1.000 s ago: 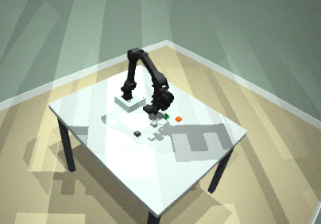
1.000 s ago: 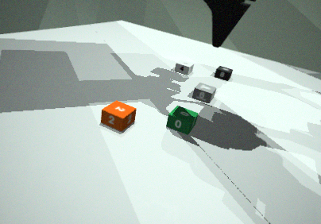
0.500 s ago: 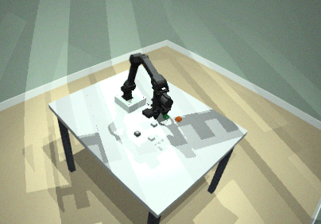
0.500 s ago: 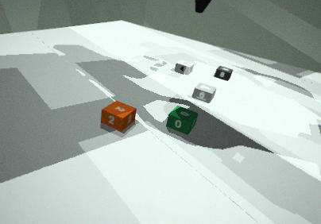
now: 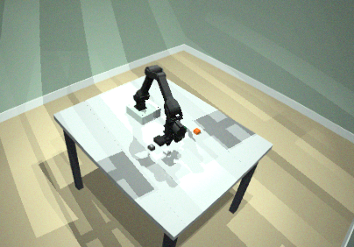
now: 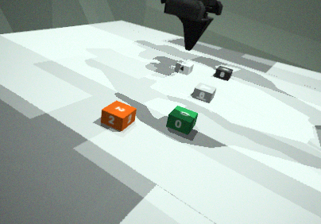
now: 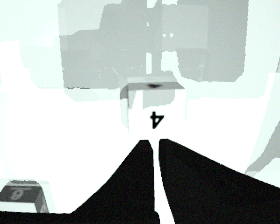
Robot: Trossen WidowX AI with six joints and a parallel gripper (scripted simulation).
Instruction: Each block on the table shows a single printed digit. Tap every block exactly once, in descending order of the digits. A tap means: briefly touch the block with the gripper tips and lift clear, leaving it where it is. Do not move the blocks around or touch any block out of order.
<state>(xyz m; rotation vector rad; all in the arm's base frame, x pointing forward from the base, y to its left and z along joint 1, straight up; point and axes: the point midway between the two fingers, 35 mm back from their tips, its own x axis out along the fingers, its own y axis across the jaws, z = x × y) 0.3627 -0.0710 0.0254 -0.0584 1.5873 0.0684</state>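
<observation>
Now: the white block 10 mm to the right of my gripper tip and 40 mm below it. The rest, counted from my gripper tip: grey block: 80 mm behind, 90 mm to the left, 40 mm below; then black block marked 8: 70 mm behind, 60 mm to the right, 40 mm below; then green block marked 0: 90 mm behind, 200 mm to the left, 40 mm below.
</observation>
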